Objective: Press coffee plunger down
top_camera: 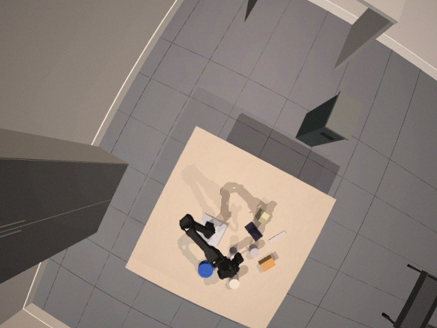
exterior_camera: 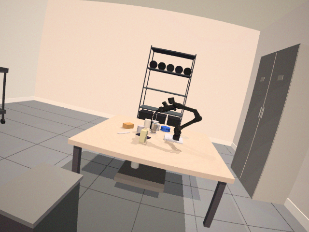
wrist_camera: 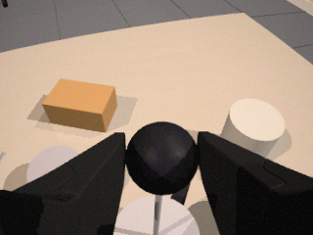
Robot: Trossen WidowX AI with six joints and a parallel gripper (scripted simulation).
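My gripper tip is 130 mm above the coffee press and 10 mm to the left of it. Also, from my gripper tip: blue disc (230 mm below, 210 mm to the right, 160 mm behind); yellow box (350 mm to the left, 200 mm below, 90 mm ahead); orange box (280 mm ahead, 230 mm below).
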